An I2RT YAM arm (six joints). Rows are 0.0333 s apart.
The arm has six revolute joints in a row. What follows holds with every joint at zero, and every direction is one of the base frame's. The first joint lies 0.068 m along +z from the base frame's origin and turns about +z. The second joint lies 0.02 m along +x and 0.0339 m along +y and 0.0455 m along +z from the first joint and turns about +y. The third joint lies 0.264 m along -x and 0.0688 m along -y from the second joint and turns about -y. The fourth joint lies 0.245 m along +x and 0.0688 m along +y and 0.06 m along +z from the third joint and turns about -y. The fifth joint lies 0.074 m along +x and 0.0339 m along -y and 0.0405 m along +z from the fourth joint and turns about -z. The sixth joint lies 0.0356 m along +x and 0.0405 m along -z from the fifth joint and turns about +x. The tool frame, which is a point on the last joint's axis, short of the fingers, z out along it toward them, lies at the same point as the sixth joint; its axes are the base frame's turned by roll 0, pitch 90 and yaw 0 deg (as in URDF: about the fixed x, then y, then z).
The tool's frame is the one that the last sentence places.
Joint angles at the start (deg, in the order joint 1, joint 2, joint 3, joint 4, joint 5, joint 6):
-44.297 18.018 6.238 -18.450 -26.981 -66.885
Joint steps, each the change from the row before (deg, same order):
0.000 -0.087 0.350 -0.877 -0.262 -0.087
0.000 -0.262 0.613 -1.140 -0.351 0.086
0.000 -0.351 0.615 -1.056 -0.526 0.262
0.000 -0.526 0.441 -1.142 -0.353 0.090
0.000 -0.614 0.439 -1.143 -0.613 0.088
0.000 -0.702 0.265 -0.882 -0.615 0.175
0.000 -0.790 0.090 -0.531 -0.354 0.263
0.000 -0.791 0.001 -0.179 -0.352 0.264
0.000 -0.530 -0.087 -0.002 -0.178 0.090
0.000 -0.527 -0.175 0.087 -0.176 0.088
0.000 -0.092 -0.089 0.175 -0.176 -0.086
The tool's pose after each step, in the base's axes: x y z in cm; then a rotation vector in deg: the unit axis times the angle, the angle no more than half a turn. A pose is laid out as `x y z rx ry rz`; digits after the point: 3 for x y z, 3 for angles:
9.134 -6.635 15.153 -39.881 114.550 -40.057
9.083 -6.559 15.386 -39.924 114.553 -39.486
9.033 -6.469 15.649 -39.871 114.340 -38.824
8.952 -6.364 15.820 -39.915 114.269 -38.329
8.867 -6.234 16.005 -40.077 113.959 -37.700
8.786 -6.108 16.140 -40.166 113.527 -37.173
8.711 -6.009 16.233 -40.081 113.078 -37.038
8.657 -5.929 16.326 -40.027 112.422 -37.134
8.625 -5.886 16.354 -40.059 111.976 -37.324
8.599 -5.847 16.343 -40.095 111.532 -37.513
8.607 -5.841 16.334 -40.279 111.256 -37.579

